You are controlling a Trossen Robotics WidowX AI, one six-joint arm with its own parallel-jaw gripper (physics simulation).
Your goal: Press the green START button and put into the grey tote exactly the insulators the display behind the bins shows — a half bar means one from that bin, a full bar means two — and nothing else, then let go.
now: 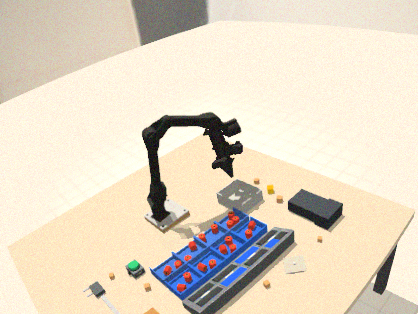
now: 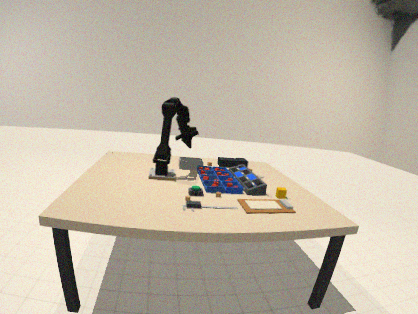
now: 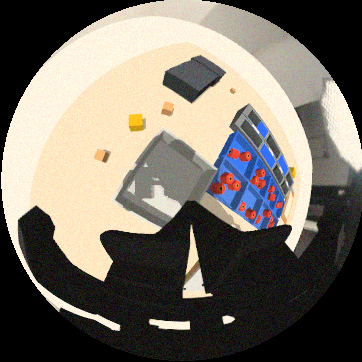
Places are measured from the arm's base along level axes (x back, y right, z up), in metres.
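Pixels of known places: gripper, fingertip midpoint: [image 1: 232, 177] [image 2: 190, 148] [image 3: 190, 204]; arm's base, link origin: [image 1: 160, 215] [image 2: 160, 173].
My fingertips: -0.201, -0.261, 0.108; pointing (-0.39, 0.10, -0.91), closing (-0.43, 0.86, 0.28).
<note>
For each thing: its middle in the pictures, then the offset to it from my fingertips, as dx, dy, dz.
- grey tote, body centre: [image 3: 166, 182] [image 1: 239, 196] [image 2: 190, 163] -0.012, -0.014, -0.103
- green START button, body centre: [image 1: 134, 267] [image 2: 195, 190] +0.053, +0.524, -0.110
- black box, body centre: [image 3: 196, 74] [image 1: 314, 207] [image 2: 232, 162] -0.330, -0.102, -0.102
- yellow cube, body centre: [image 3: 135, 122] [image 1: 270, 189] -0.090, -0.132, -0.117
- caliper-like tool, body centre: [image 1: 103, 302] [image 2: 211, 206] +0.020, +0.704, -0.121
- pale plate, body centre: [image 1: 294, 264] -0.408, +0.174, -0.127
My gripper [image 1: 231, 175] [image 2: 190, 146] [image 3: 190, 204] is shut and empty, with its fingertips together, high above the grey tote [image 1: 248, 204] [image 2: 191, 163] [image 3: 162, 150]. No red insulator shows inside the tote. Red insulators [image 1: 214, 228] [image 2: 216, 183] [image 3: 227, 178] lie in the compartments of the blue bins [image 1: 162, 281] [image 2: 230, 190] [image 3: 227, 145]. The dark grey display [image 1: 260, 265] [image 2: 259, 190] [image 3: 242, 117] stands behind the bins with blue bars of differing lengths. The green START button [image 1: 133, 265] [image 2: 195, 188] sits on a dark base near the bins' far end from the tote.
A black box [image 1: 315, 207] [image 2: 232, 162] [image 3: 194, 77] stands beyond the tote. A yellow cube [image 1: 270, 189] [image 3: 136, 122] and small orange cubes [image 1: 279, 199] [image 3: 168, 108] lie near the tote. A caliper-like tool [image 1: 97, 289] [image 2: 194, 204] lies near the button. A pale plate [image 1: 295, 265] lies beside the display.
</note>
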